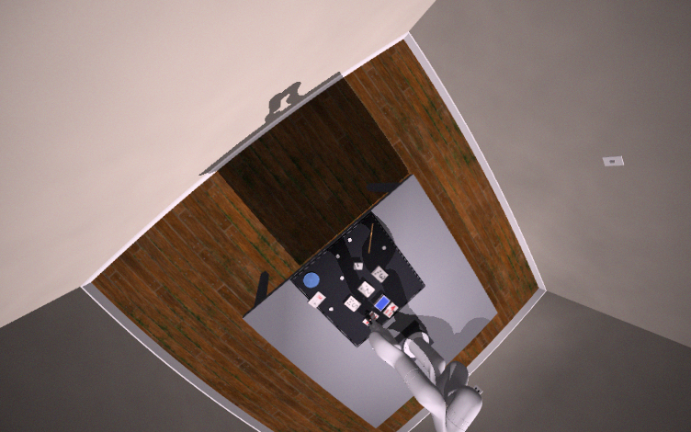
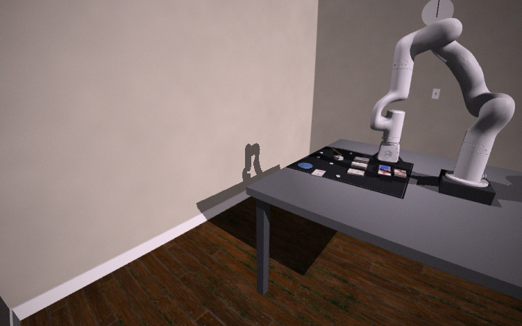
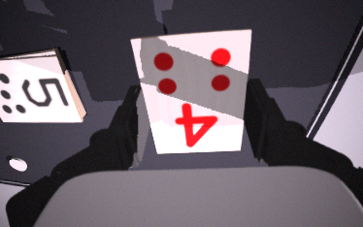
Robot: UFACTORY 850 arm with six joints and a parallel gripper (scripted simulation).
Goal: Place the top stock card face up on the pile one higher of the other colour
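The red 4 card is 10 mm below my hand. Also, from my hand: red 4: 80 mm behind, 120 mm to the right, 40 mm below; black 5: 150 mm ahead, 10 mm to the left, 40 mm below; black 2: 150 mm ahead, 110 mm to the right, 40 mm below.
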